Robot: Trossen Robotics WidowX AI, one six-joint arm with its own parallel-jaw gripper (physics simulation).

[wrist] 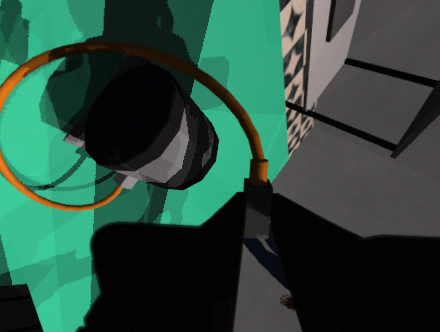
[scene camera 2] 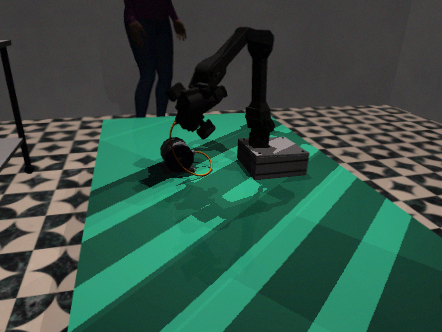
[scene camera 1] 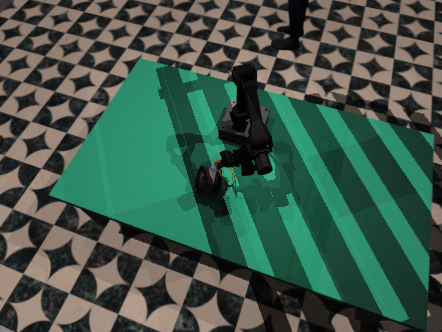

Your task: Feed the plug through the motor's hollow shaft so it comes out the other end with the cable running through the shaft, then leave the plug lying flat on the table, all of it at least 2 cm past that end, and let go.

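Where they show: gripper, fingertip midpoint: (wrist: pixel 256 200) (scene camera 1: pixel 218 166); arm's base at its link origin: (scene camera 2: pixel 259 145) (scene camera 1: pixel 239 125).
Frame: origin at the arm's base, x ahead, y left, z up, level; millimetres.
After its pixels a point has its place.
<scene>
The motor (scene camera 1: pixel 207 181) @(x 330, y -24, z 7 mm) (scene camera 2: pixel 177 154) @(x 301, y 15, z -13 mm) (wrist: pixel 145 120) @(x 296, y 16, z -4 mm), a dark and grey cylinder, lies on its side on the green table. Its end facing the wrist camera is very dark, so the shaft opening cannot be made out. My gripper (scene camera 1: pixel 222 160) @(x 296, y 15, z 107 mm) (scene camera 2: pixel 177 120) @(x 296, y 15, z 107 mm) (wrist: pixel 256 200) @(x 296, y 15, z 107 mm) is shut on the plug (wrist: pixel 258 200) @(x 296, y 21, z 110 mm), a small dark block, and holds it above the table, beside and higher than the motor. The orange cable (scene camera 1: pixel 233 176) @(x 227, y 58, z -75 mm) (scene camera 2: pixel 211 165) @(x 178, y 2, z -70 mm) (wrist: pixel 227 95) @(x 325, y 51, z 73 mm) leaves the plug and loops round to a small grey tab (wrist: pixel 128 181) @(x 242, y -37, z -25 mm) at the motor's side. The plug is outside the motor.
The arm's base block (scene camera 1: pixel 234 131) @(x 41, y -12, z 0 mm) (scene camera 2: pixel 280 162) @(x -44, y 107, z -26 mm) stands on the green table (scene camera 1: pixel 115 120) @(x 152, y -625, z -85 mm) (scene camera 2: pixel 135 310) @(x 442, y 601, z -85 mm) close to the motor. A person (scene camera 2: pixel 152 65) stands beyond the table. A frame with dark legs (scene camera 2: pixel 15 100) stands off the table's side.
</scene>
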